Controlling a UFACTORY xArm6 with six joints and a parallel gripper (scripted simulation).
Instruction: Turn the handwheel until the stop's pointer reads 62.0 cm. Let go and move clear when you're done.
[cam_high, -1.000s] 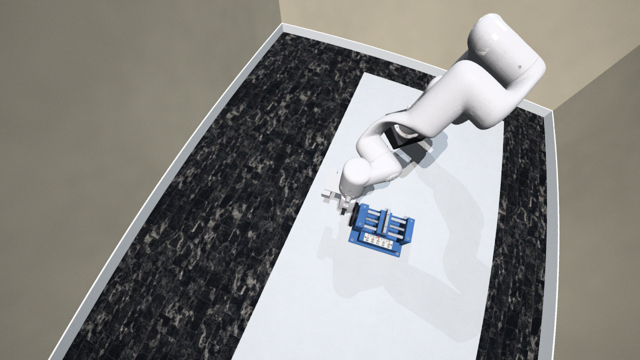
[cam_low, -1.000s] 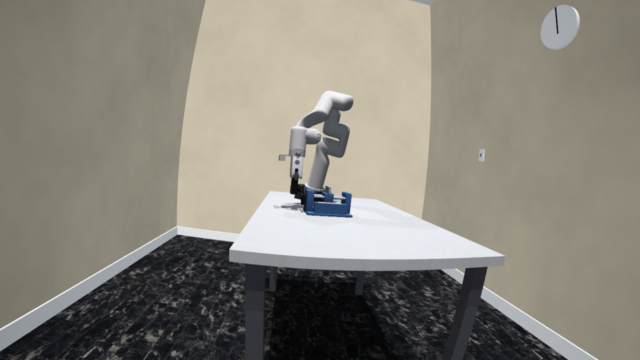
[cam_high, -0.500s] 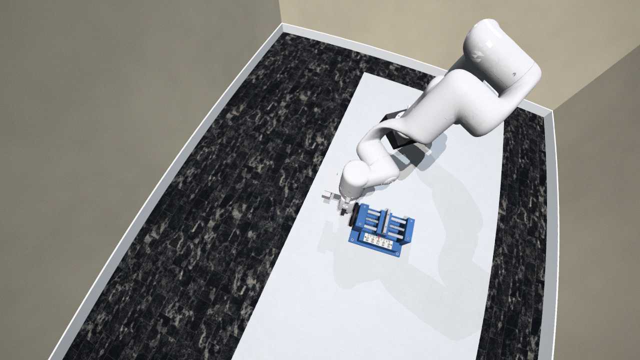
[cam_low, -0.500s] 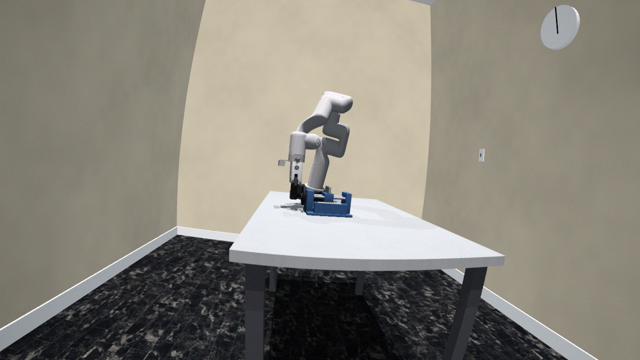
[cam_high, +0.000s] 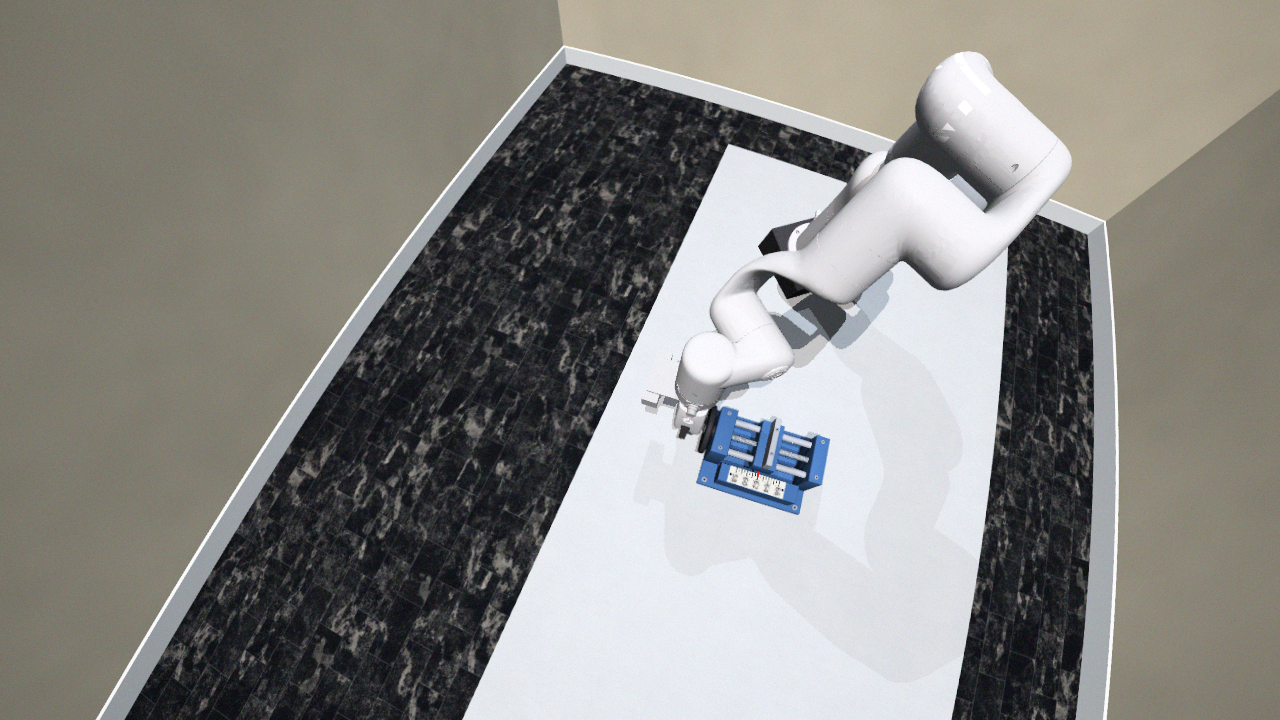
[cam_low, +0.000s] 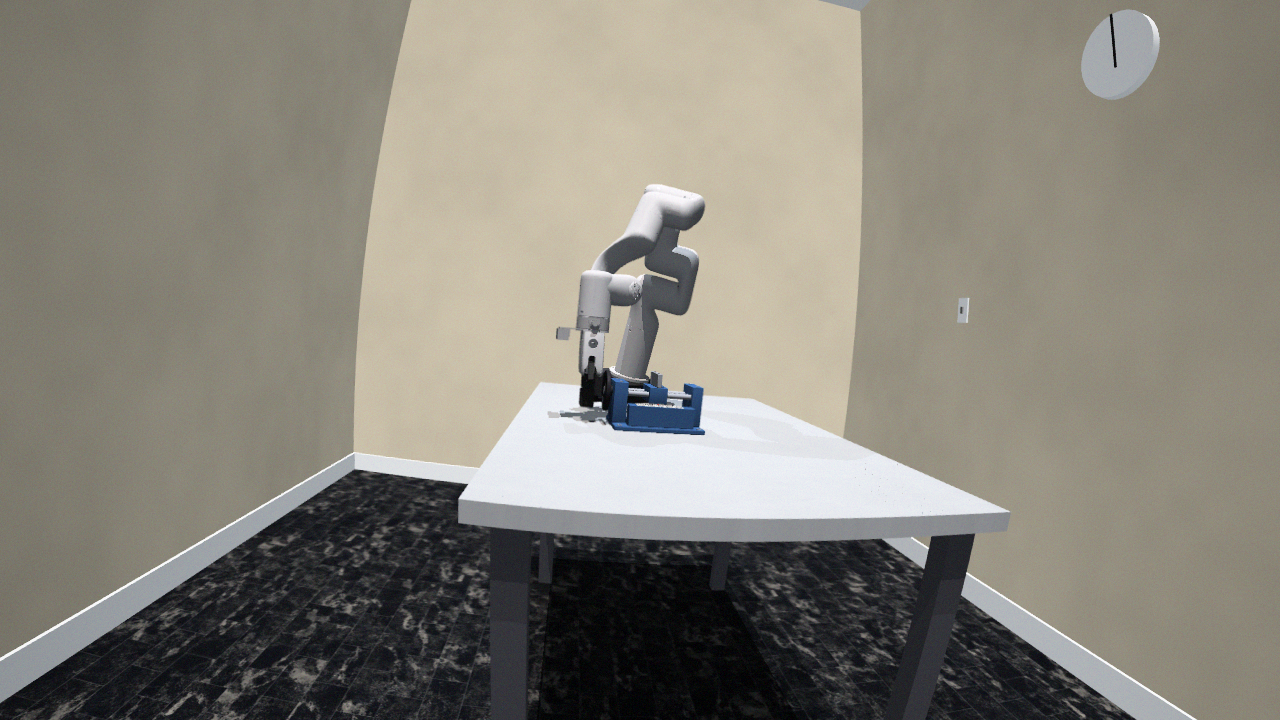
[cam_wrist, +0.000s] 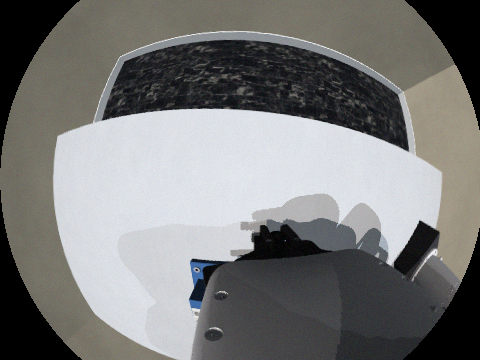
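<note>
Now: the stop 50 mm ahead of my hand, 150 mm to the left of it and 40 mm above it. Also, from my hand: handwheel: 10 mm ahead, 20 mm to the left.
</note>
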